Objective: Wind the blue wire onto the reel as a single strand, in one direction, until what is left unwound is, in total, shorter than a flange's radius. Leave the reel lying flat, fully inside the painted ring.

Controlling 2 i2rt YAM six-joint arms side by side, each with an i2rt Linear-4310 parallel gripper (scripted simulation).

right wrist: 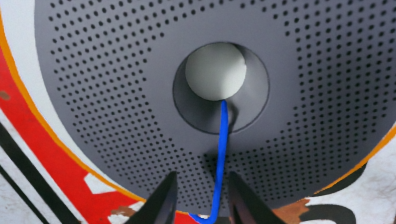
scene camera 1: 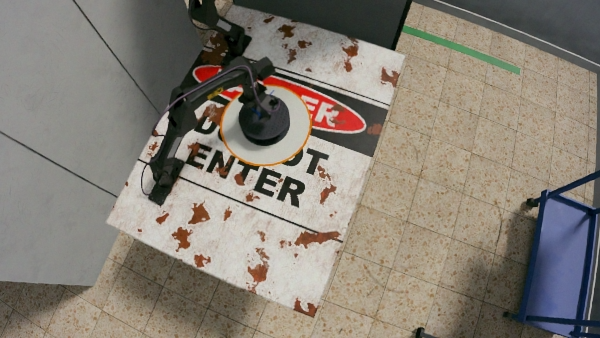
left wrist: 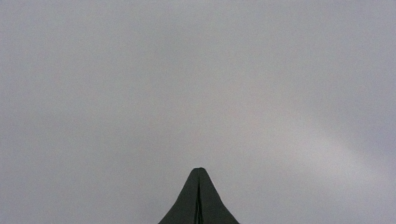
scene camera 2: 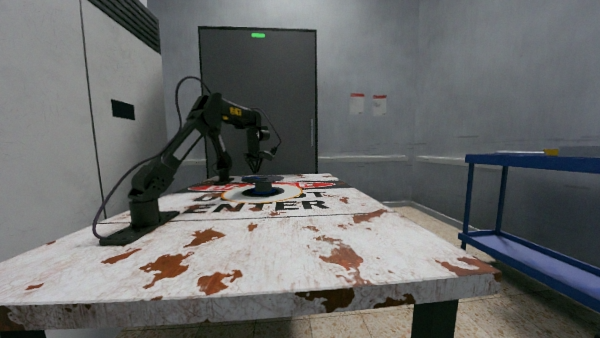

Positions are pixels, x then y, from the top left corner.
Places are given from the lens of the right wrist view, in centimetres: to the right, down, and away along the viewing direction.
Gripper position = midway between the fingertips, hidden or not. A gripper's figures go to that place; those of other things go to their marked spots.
right gripper (right wrist: 202,180): 0, 4, 9
dark grey reel (right wrist: 308,112): 6, 0, 10
